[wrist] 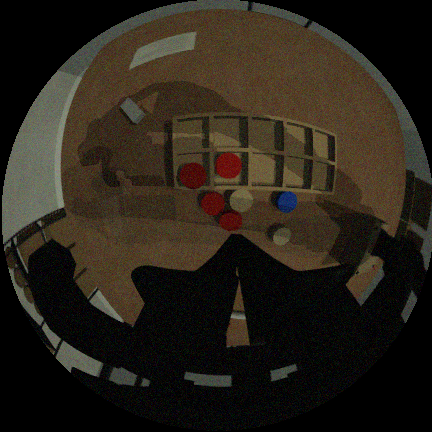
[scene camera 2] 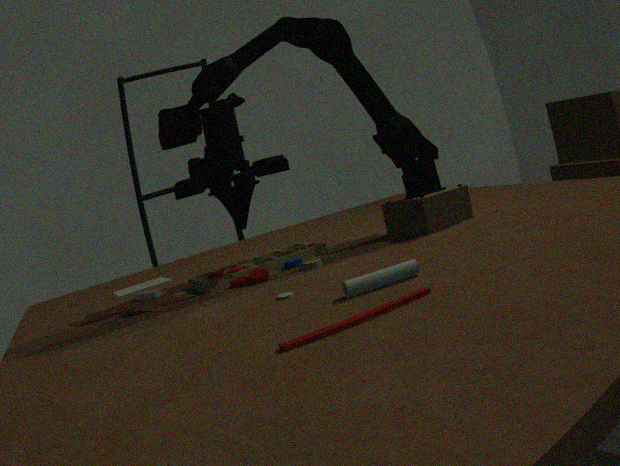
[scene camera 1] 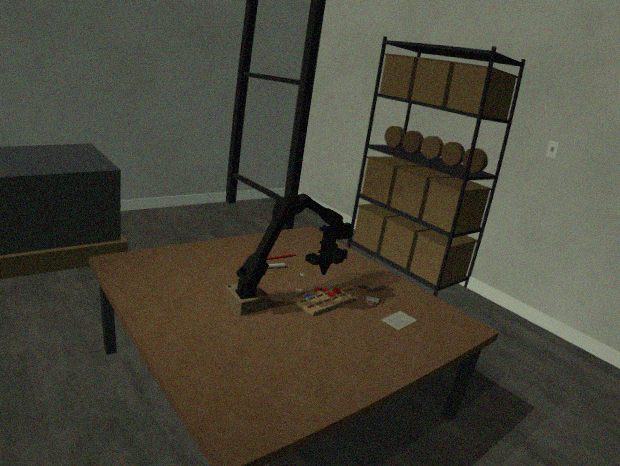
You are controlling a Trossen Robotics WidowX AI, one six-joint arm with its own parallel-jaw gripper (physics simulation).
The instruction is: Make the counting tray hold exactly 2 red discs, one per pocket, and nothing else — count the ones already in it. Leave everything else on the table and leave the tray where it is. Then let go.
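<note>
The wooden counting tray [scene camera 1: 333, 303] [wrist: 265, 190] has two rows of pockets. In the wrist view, one red disc [wrist: 229, 165] lies in a near-row pocket. A darker red disc [wrist: 192, 175] is in the end pocket beside it; whether it lies fully flat is unclear. Outside the near rim lie two more red discs, one red disc [wrist: 213, 203] nearer the rim and another red disc [wrist: 230, 220] close to it, plus a beige disc [wrist: 241, 199] and a blue disc [wrist: 287, 202] [scene camera 2: 292, 263]. My gripper [scene camera 1: 324, 272] [scene camera 2: 243, 227] [wrist: 234, 238] is shut and empty, above the table beyond the discs.
A small pale piece [scene camera 2: 284, 296] [wrist: 281, 235] lies near the discs. A white cylinder [scene camera 1: 276, 265] [scene camera 2: 380, 278] and a red rod [scene camera 2: 355, 319] lie farther out. A light block [scene camera 1: 372, 299] [wrist: 132, 110] and a pale card [scene camera 1: 398, 319] [wrist: 165, 48] lie past the tray's far end.
</note>
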